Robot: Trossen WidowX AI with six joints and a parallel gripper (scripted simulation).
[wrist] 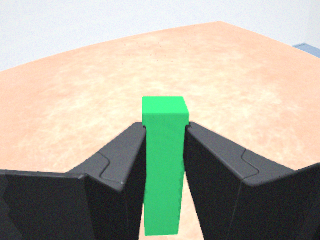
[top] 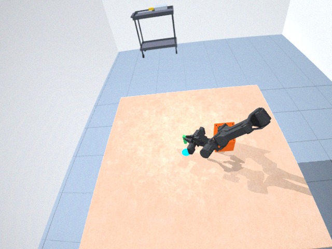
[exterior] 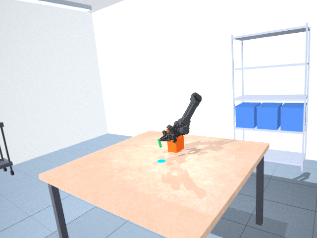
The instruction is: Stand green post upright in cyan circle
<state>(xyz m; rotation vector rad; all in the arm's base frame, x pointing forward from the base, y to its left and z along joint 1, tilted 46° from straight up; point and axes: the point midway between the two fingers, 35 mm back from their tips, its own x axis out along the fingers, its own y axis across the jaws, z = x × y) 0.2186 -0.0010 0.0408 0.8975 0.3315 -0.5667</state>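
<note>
My gripper tip is 2 cm above the green post. Also, from my gripper tip: cyan circle: 16 cm below.
</note>
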